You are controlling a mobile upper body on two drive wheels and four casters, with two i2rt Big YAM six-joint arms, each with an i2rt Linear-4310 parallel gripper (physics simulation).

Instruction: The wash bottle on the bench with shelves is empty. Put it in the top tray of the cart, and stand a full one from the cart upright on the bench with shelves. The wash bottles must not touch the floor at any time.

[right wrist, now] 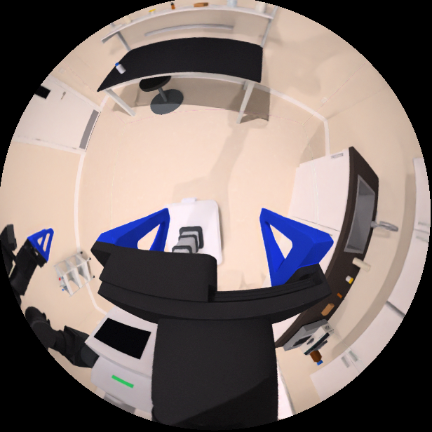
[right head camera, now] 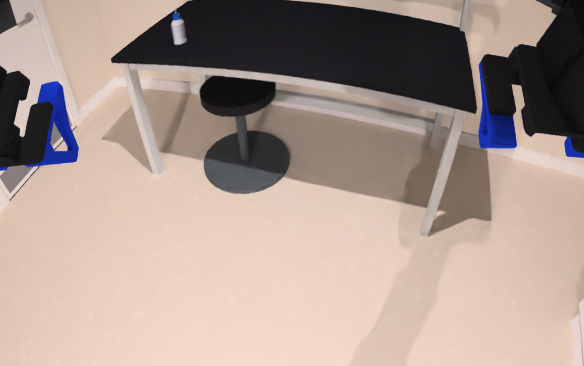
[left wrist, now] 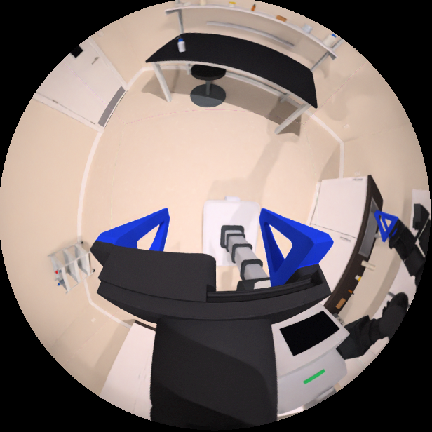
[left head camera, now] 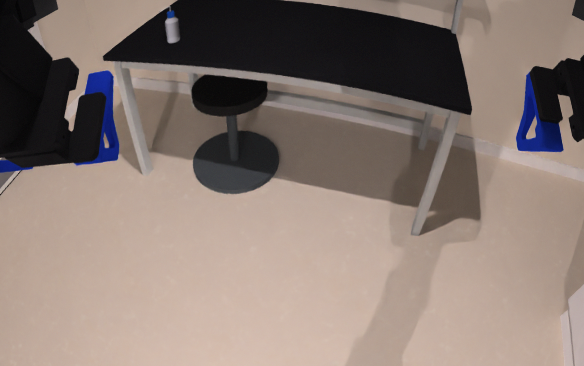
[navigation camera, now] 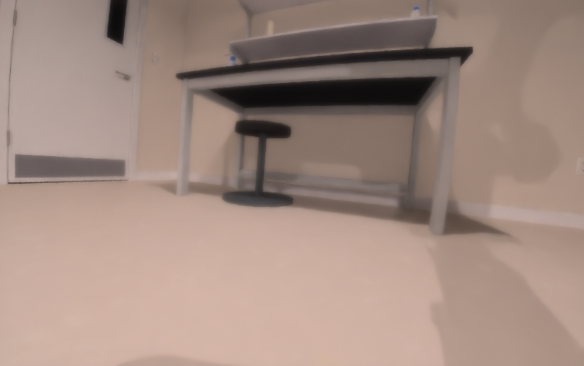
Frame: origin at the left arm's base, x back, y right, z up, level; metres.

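Seen in the pictures: left gripper, fingertip midpoint: (right head camera: 39,159) (left head camera: 72,157); right gripper, fingertip midpoint: (right head camera: 525,145) (left head camera: 555,148).
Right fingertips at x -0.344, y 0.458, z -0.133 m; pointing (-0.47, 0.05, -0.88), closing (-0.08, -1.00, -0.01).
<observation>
A point is followed by its place in that frame.
A white wash bottle with a blue cap (left head camera: 172,30) @(x -1.637, y -0.276, z -0.584 m) (right head camera: 179,32) @(x -1.638, y -0.272, z -0.587 m) (left wrist: 181,46) (right wrist: 120,68) (navigation camera: 232,61) @(x -1.645, y -0.277, z -0.539 m) stands upright near the left end of the black bench with shelves (left head camera: 300,45) (right head camera: 310,45) (left wrist: 245,57) (right wrist: 200,56) (navigation camera: 320,70) @(x -1.368, y 0.266, z -0.699 m). A small tiered cart (left wrist: 75,265) (right wrist: 76,272) stands at the lower left in the wrist views; red and blue spots show on it, too small to identify. My left gripper (left wrist: 214,212) is open and empty, well away from the bottle. My right gripper (right wrist: 214,212) is also open and empty, far from bench and cart.
A black stool (left head camera: 230,95) (right head camera: 238,95) (left wrist: 208,72) (right wrist: 155,83) (navigation camera: 262,129) stands partly under the bench's front. The bench's shelf (left wrist: 250,20) (navigation camera: 335,37) holds small items. A sink counter (left wrist: 345,280) (right wrist: 367,165) is at the right. A door (left wrist: 80,82) (navigation camera: 65,90) @(x -1.654, y -1.528, z -0.741 m) is at the left.
</observation>
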